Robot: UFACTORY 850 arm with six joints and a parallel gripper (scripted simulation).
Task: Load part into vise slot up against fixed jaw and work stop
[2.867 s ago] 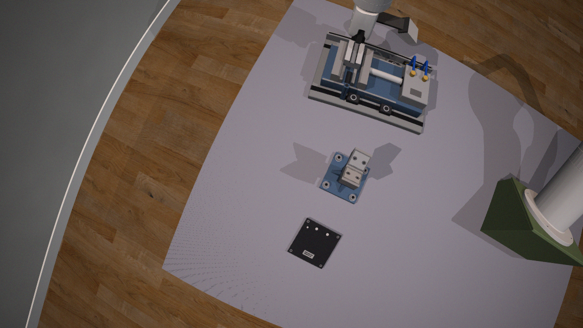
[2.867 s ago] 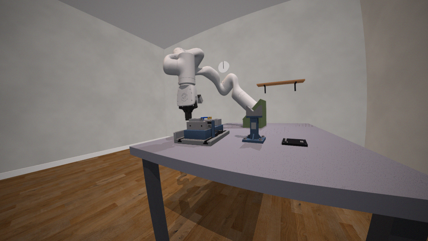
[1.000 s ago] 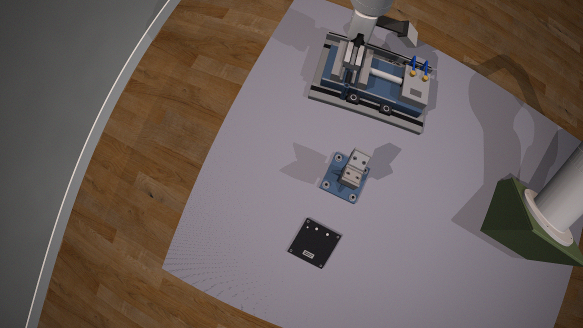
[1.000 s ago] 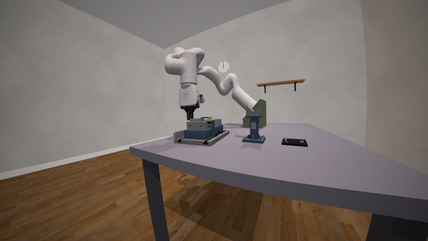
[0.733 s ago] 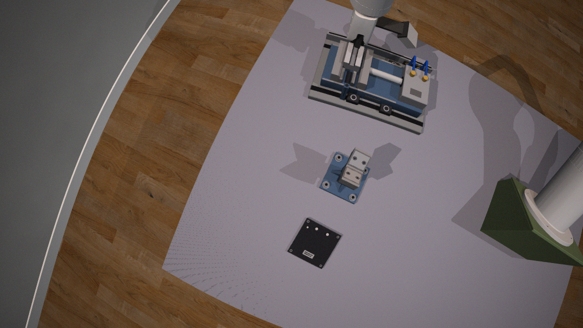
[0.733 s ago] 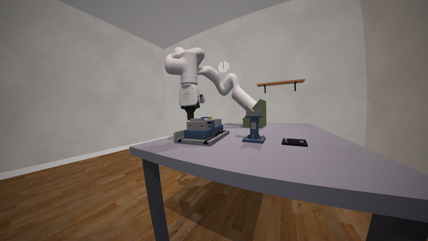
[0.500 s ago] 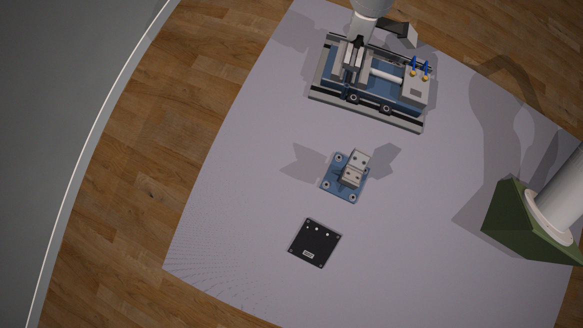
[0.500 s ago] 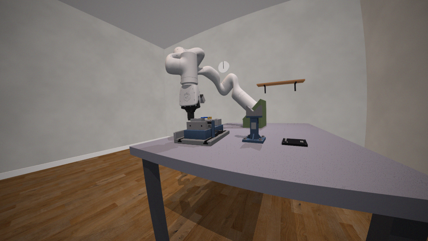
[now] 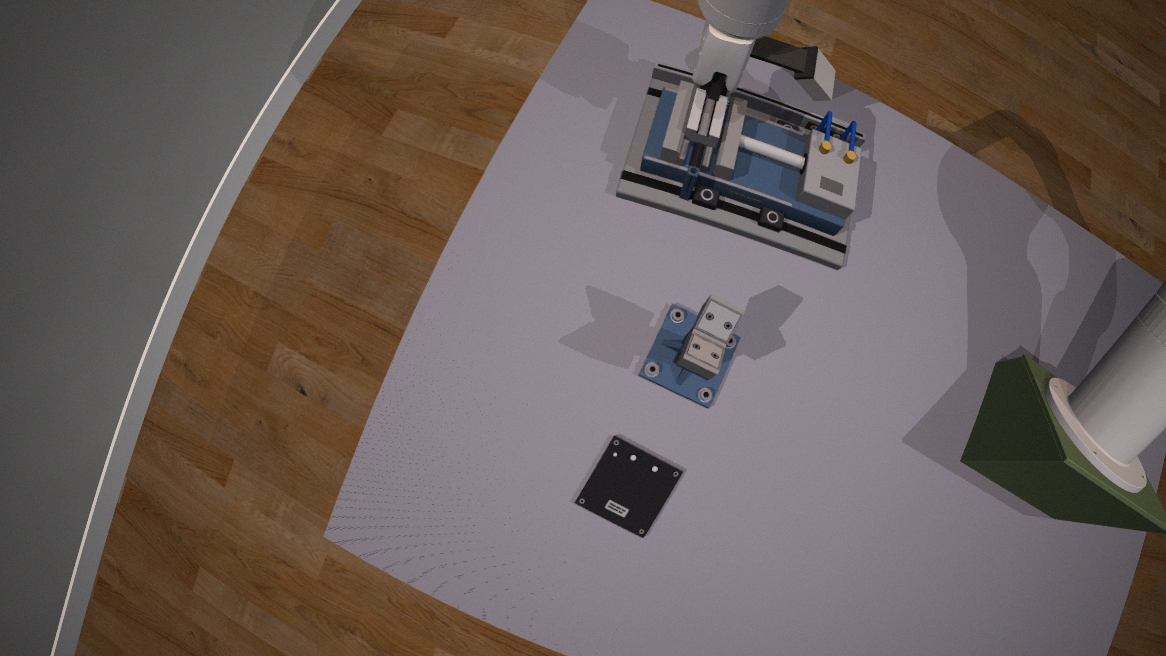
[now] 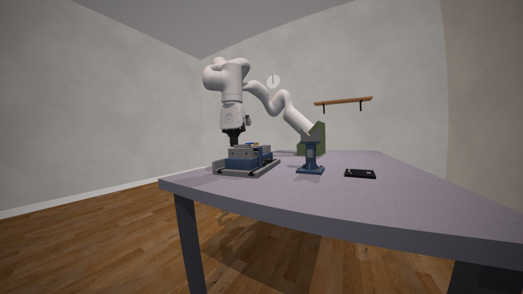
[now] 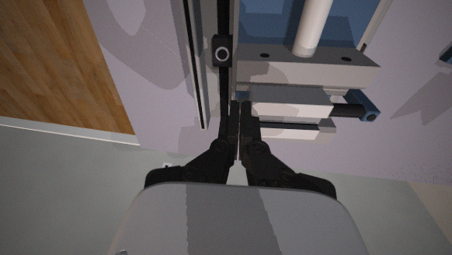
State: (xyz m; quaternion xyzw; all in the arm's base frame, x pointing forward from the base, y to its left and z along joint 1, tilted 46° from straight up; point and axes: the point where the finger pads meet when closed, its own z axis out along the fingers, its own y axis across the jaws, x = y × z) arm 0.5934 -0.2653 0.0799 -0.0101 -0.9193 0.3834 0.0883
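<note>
The fixed jaw lies 50 mm to the left of my hand, 40 mm below it and 30 mm ahead of it. Round my hand: moving jaw 40 mm to the left, 40 mm below, 40 mm behind; work stop 90 mm to the left, 30 mm below; part 40 mm to the left, 20 mm below.
</note>
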